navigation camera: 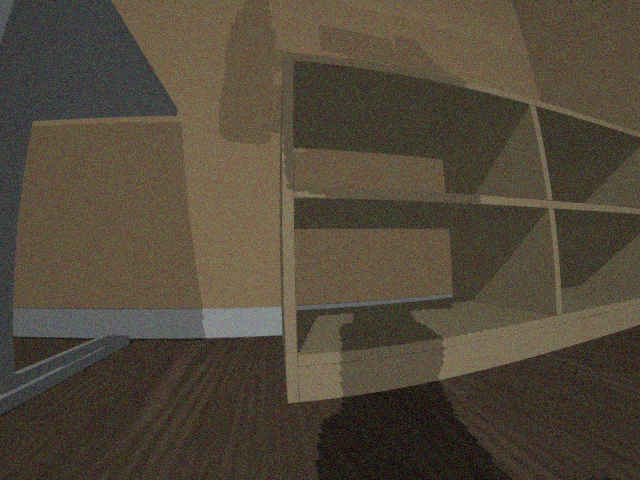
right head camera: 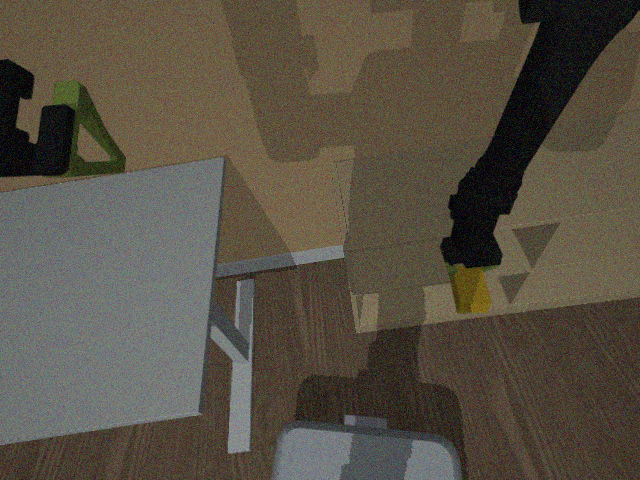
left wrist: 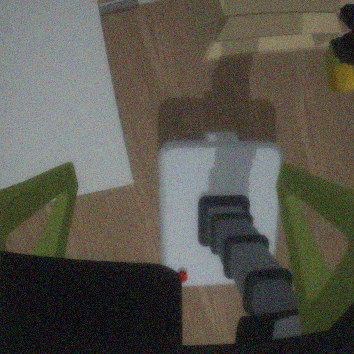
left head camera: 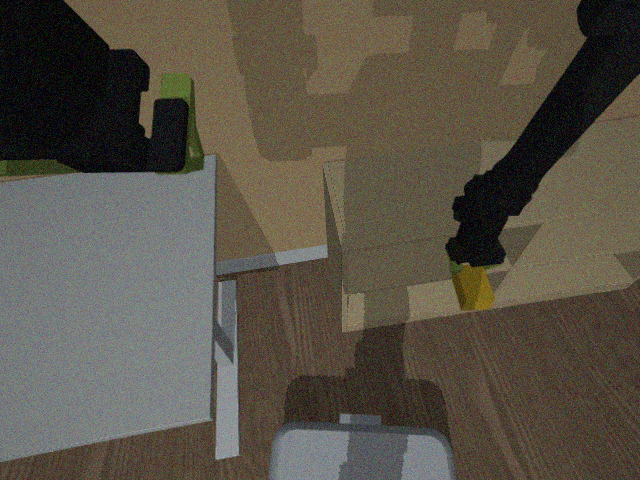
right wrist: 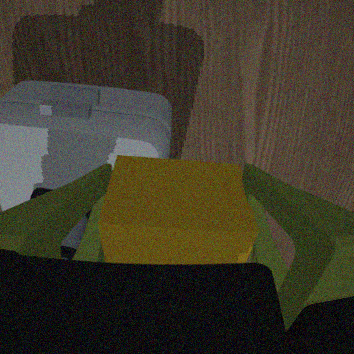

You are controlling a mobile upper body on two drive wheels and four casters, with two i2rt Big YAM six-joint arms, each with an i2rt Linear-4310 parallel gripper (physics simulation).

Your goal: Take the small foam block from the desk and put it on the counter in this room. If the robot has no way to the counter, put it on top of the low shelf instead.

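Frame: origin at the left arm's base, x right, y up, z back, level; metres.
Seen in the pictures: left gripper, between the fingertips: (right head camera: 76,166) (left wrist: 176,173) (left head camera: 147,163); right gripper, between the fingertips: (right head camera: 463,273) (left wrist: 335,58) (left head camera: 465,272) (right wrist: 177,175).
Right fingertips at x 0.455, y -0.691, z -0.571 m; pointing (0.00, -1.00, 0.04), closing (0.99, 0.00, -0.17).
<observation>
A point is followed by its place in that frame.
The small foam block (left head camera: 474,294) @(x 0.452, y -0.656, z -0.496 m) (right head camera: 469,294) @(x 0.452, y -0.657, z -0.501 m) (left wrist: 343,77) @(x 0.456, y -0.657, z -0.512 m) (right wrist: 175,200) @(x 0.454, y -0.673, z -0.571 m) is yellow and held between the green fingers of my right gripper (left head camera: 471,269) @(x 0.455, y -0.691, z -0.571 m) (right head camera: 467,268) @(x 0.455, y -0.691, z -0.571 m) (right wrist: 177,175) @(x 0.455, y -0.691, z -0.571 m). In both head views it overlaps the front of the low shelf (left head camera: 392,206) @(x 0.319, y -0.800, z -0.870 m) (right head camera: 398,206) @(x 0.319, y -0.800, z -0.867 m) (navigation camera: 288,258) @(x 0.174, y -1.180, z -0.705 m); its distance from the shelf is hard to tell. My left gripper (left wrist: 176,173) @(x 0.005, y -0.137, z -0.340 m) is open and empty, by the far edge of the white desk (left head camera: 103,310) @(x -0.377, y -0.690, z -0.456 m) (right head camera: 103,310) @(x -0.391, y -0.690, z -0.444 m) (left wrist: 50,90) @(x -0.286, y -0.690, z -0.473 m) in the left head view. No counter can be made out.
The desk's white leg (left head camera: 227,413) (right head camera: 239,413) stands right of its top, with wooden floor (left head camera: 289,335) @(x -0.054, y -1.410, z -0.686 m) between desk and shelf. The beige shelf has open compartments in the navigation view. A wall (navigation camera: 232,206) @(x -0.057, y -1.008, z -1.061 m) rises behind. My grey-white base (left head camera: 310,454) @(x 0.080, y -1.150, z -0.236 m) (left wrist: 185,200) @(x 0.071, y -1.150, z -0.086 m) is at the bottom.
</observation>
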